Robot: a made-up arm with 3 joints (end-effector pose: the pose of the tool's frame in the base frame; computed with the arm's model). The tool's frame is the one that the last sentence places.
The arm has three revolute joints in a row. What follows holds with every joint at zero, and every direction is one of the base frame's.
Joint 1 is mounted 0.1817 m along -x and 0.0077 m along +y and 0.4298 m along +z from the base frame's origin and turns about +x.
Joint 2 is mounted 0.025 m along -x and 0.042 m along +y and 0.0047 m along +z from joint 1 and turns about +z.
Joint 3 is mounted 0.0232 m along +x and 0.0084 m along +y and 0.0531 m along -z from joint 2 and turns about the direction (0.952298, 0.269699, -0.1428).
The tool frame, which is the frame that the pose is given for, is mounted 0.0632 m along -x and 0.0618 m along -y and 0.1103 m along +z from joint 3; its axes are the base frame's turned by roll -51.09, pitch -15.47 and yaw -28.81 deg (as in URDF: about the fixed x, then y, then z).
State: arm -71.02 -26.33 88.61
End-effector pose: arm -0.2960 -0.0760 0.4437 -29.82 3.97 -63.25
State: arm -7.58 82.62 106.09
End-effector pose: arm -0.1156 -0.0276 0.3314 -12.41 71.56 46.91
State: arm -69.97 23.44 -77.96
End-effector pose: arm -0.3080 0.0574 0.3692 148.67 86.27 -34.84
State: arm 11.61 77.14 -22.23
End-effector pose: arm -0.2038 -0.0160 0.4969 -36.66 -58.66 26.50
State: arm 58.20 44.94 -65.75
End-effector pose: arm -0.2984 -0.0132 0.4773 -30.92 -62.31 -37.06
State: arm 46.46 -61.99 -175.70
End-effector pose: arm -0.2255 0.1945 0.4393 -166.08 -26.84 22.63
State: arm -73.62 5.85 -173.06
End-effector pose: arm -0.3018 -0.0956 0.3327 49.05 62.44 -43.33
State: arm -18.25 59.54 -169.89
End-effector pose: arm -0.2855 -0.0498 0.3188 51.97 132.60 3.72
